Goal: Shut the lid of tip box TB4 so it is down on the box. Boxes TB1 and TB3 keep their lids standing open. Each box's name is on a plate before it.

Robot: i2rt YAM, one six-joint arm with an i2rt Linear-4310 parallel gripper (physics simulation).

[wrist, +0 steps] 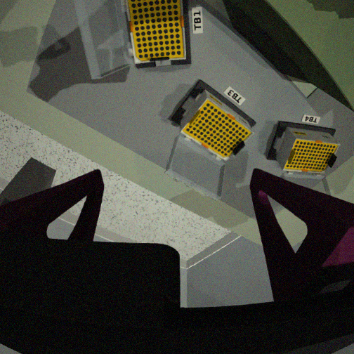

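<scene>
Tip box TB4 stands at the right of the wrist view, its yellow perforated top uncovered. Its clear lid stands open on the side away from its name plate, partly hidden behind the right finger. Box TB3 stands near the middle, turned at an angle, with its clear lid open. Box TB1 is at the top, cut by the view's edge, with its clear lid open to the left. My gripper is wide open with nothing between the fingers; its right fingertip appears between TB3 and TB4.
The boxes stand on a grey surface with a pale green border. A large dark green object lies beyond the name plates at the upper right. A speckled pale strip runs beyond the border behind my fingers. A dark grey patch shows at the left.
</scene>
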